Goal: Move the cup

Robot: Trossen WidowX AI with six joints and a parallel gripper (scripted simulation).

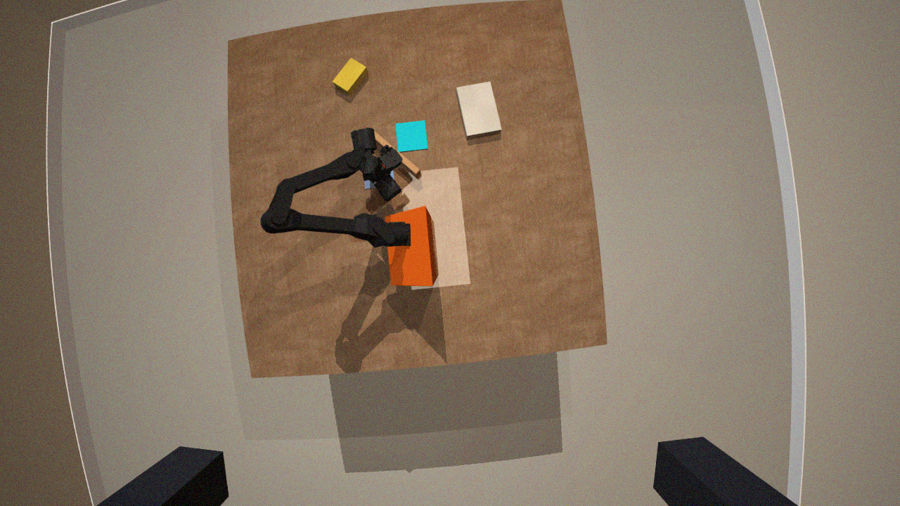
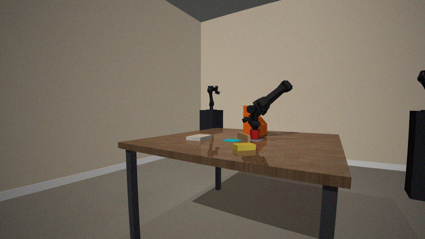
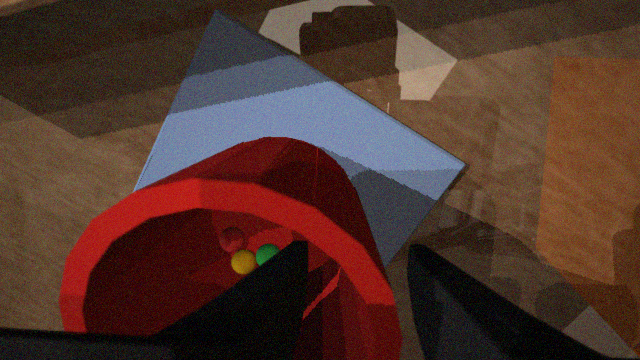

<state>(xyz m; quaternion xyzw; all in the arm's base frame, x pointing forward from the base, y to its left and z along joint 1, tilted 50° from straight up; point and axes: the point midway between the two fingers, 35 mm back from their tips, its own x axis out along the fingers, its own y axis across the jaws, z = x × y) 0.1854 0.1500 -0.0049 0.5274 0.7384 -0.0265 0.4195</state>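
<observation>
Right now my gripper tip is 20 mm short of the red cup and 20 mm to the right of it. The rest, counted from my gripper tip: cyan pad: 150 mm ahead, 100 mm to the right, 50 mm below; then wooden bar: 90 mm ahead, 40 mm to the right, 20 mm below; then light blue pad: 30 mm ahead, 20 mm to the left, 50 mm below.
</observation>
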